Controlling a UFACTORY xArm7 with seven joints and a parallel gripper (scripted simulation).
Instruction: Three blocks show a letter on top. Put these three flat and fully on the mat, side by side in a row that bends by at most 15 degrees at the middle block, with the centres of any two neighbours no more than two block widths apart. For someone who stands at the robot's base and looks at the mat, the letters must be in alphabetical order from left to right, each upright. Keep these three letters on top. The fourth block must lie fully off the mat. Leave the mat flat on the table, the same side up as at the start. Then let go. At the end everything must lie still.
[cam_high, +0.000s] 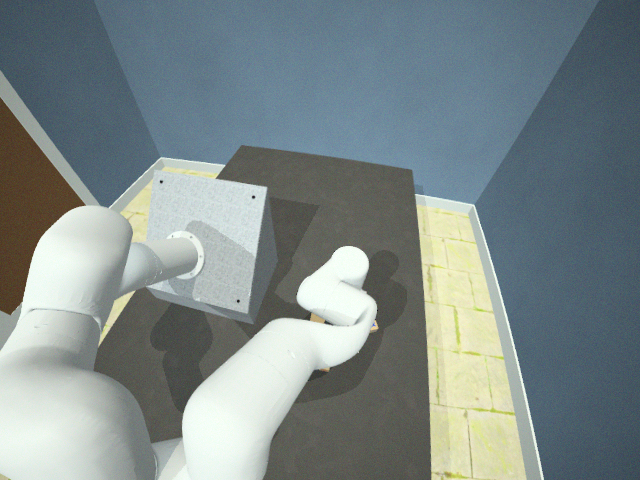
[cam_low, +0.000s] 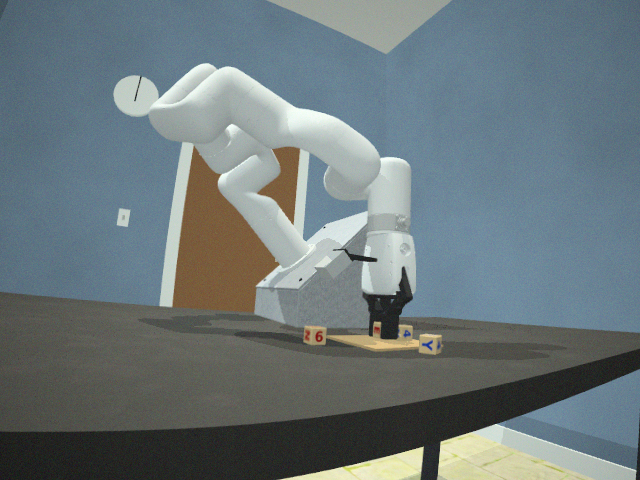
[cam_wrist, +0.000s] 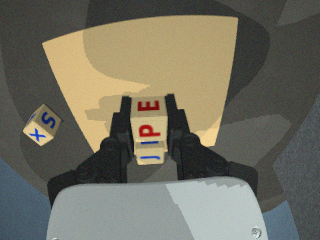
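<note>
The tan mat is 3 cm below my hand. Also, from my hand: block (4 cm to the left, 1 cm below, 1 cm ahead).
</note>
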